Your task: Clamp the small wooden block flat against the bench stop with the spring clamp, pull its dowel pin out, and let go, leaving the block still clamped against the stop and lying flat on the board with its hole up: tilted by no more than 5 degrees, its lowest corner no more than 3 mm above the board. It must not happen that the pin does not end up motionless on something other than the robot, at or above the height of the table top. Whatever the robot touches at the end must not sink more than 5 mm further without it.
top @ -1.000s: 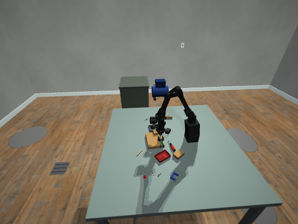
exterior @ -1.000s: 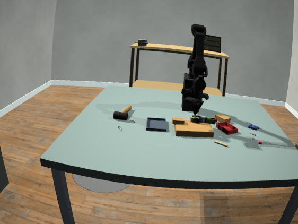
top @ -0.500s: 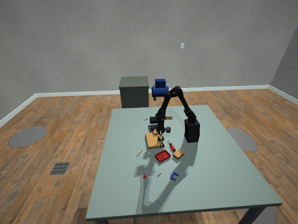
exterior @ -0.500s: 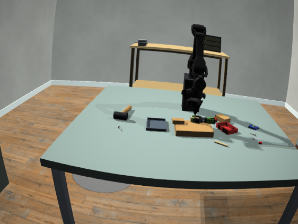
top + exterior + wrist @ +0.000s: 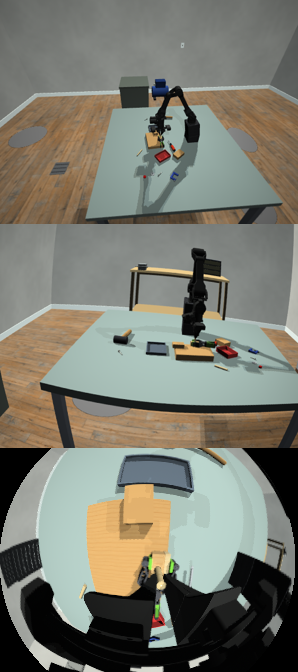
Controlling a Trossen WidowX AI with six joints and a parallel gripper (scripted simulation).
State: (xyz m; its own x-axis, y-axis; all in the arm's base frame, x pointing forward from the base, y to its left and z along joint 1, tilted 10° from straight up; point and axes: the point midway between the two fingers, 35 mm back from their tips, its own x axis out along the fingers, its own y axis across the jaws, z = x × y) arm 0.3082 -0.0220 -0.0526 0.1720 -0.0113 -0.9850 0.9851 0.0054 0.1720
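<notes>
The dowel pin lies 4 cm below my hand. From my hand the other things lie so: red tray: 20 cm to the left, 10 cm below, 2 cm ahead; wooden board: 10 cm below, 6 cm ahead, 1 cm to the right; dark tray: 20 cm to the right, 11 cm below.
</notes>
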